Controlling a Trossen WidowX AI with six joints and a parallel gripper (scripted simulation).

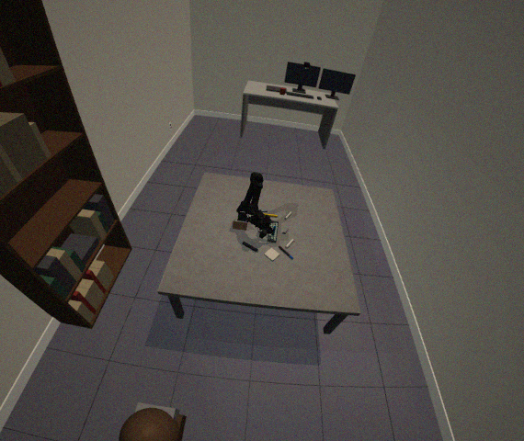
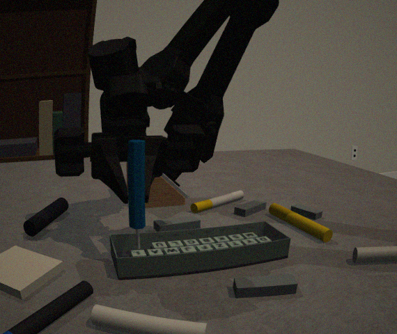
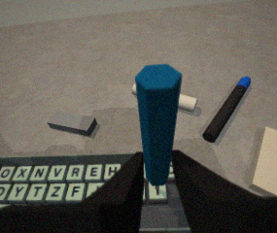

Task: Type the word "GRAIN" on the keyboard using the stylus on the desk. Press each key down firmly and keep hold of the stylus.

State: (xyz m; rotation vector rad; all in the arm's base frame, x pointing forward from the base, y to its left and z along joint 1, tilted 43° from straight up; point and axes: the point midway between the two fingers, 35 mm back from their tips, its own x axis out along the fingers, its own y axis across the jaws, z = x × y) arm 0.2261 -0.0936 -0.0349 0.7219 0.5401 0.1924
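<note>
The keyboard tray is 7 cm to the left of my gripper tip and 6 cm below it. Also, from my gripper tip: cream pad: 15 cm to the right, 7 cm below, 1 cm ahead; blue stylus: 2 cm below; thin grey tip: 5 cm below.
</note>
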